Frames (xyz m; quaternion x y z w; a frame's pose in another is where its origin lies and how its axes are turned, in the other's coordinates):
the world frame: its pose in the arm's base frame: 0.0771 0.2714 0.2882 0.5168 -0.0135 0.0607 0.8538
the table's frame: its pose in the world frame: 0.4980 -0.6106 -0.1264 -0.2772 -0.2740 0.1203 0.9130
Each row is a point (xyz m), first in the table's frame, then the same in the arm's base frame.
Working: the table's frame: its pose in the arm's base frame: 0.6380 0.1479 -0.2658 0.2502 -0.3253 0.0128 0.9118

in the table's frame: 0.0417 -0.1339 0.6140
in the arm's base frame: 0.3355 -0.2602 0.1064
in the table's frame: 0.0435 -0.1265 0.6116
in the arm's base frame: 0.3370 -0.2529 0.1092
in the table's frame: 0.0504 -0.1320 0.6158
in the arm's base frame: 0.3410 -0.2606 0.1137
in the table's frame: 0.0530 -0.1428 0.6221
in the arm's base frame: 0.3413 -0.2734 0.1146
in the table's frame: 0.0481 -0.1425 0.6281
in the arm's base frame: 0.3339 -0.2752 0.1158
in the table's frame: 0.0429 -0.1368 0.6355
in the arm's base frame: 0.3244 -0.2729 0.1201
